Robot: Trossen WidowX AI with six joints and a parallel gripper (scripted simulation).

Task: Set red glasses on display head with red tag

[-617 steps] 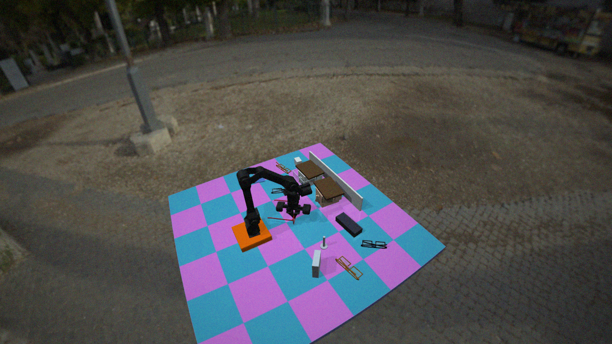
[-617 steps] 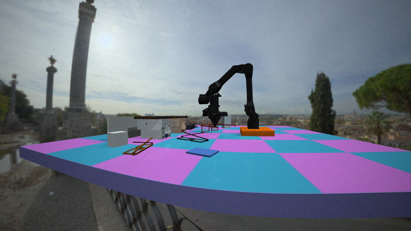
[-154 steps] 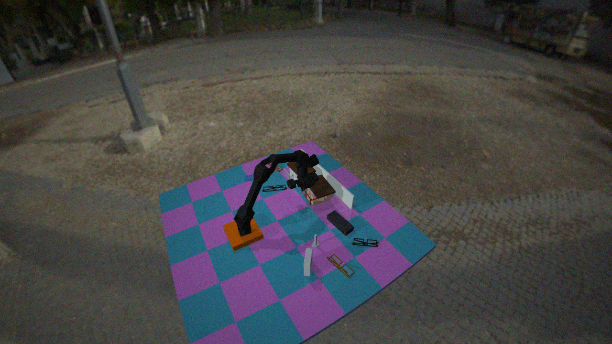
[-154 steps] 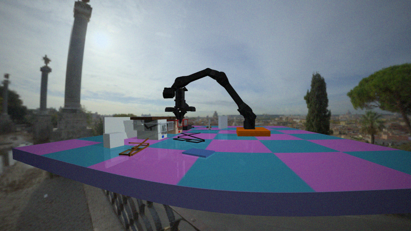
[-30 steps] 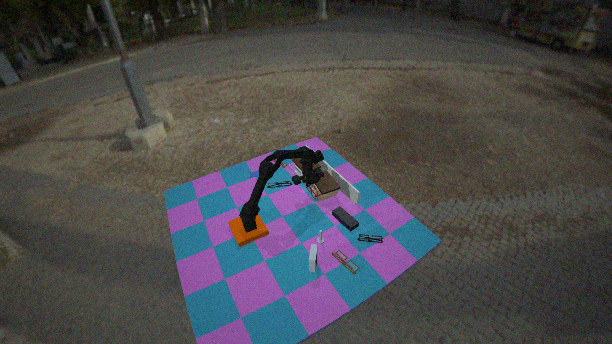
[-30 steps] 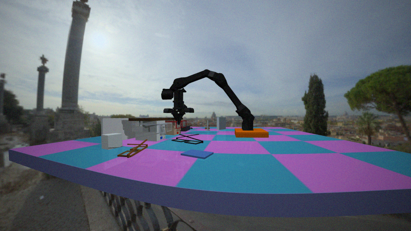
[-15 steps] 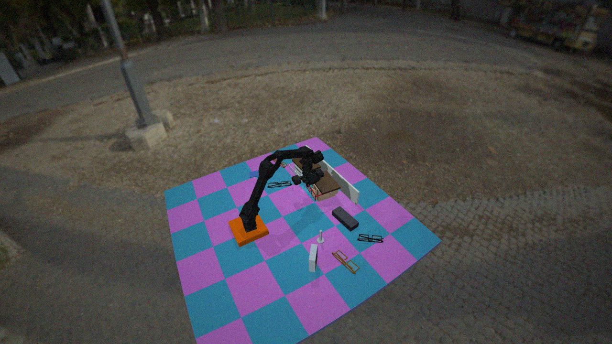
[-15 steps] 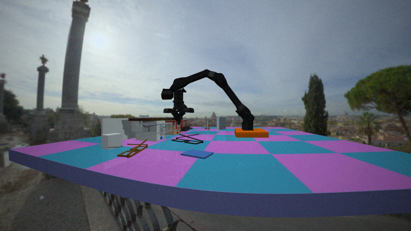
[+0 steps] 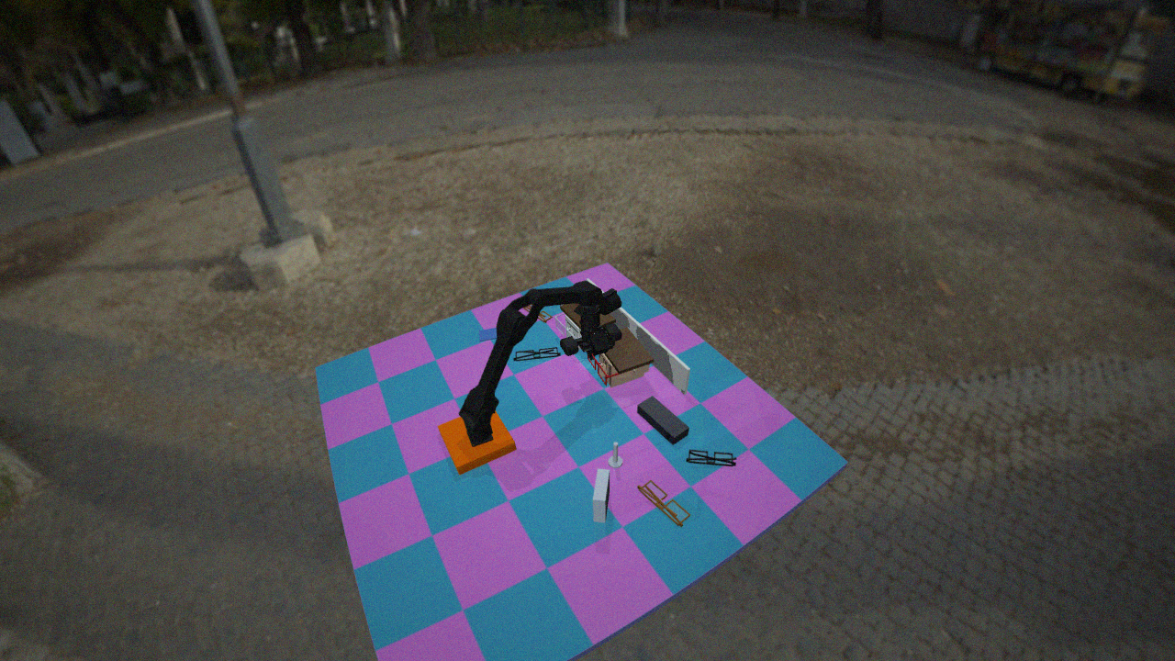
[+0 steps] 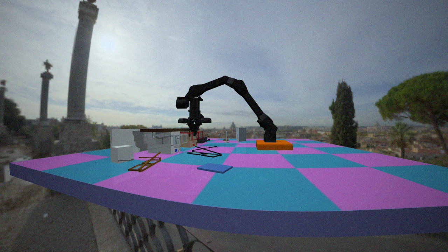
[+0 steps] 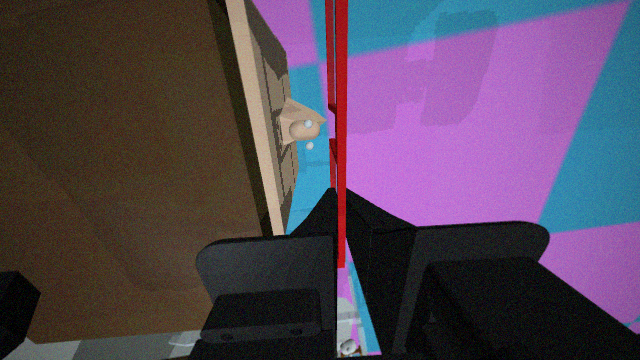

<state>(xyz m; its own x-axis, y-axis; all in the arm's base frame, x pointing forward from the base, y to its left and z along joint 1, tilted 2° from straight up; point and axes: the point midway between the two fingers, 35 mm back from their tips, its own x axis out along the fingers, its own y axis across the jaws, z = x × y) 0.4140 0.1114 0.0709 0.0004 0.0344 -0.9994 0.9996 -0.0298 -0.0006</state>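
Now: the skin-coloured head 7 cm ahead of my gripper tip, 4 cm to the right of it and 1 cm below it. Round my gripper tip: pale translucent head (18 cm to the left, 5 cm ahead, 1 cm below); then black box (29 cm to the right, 9 cm ahead, 5 cm below); then white wall (19 cm ahead, 8 cm to the left, 1 cm below).
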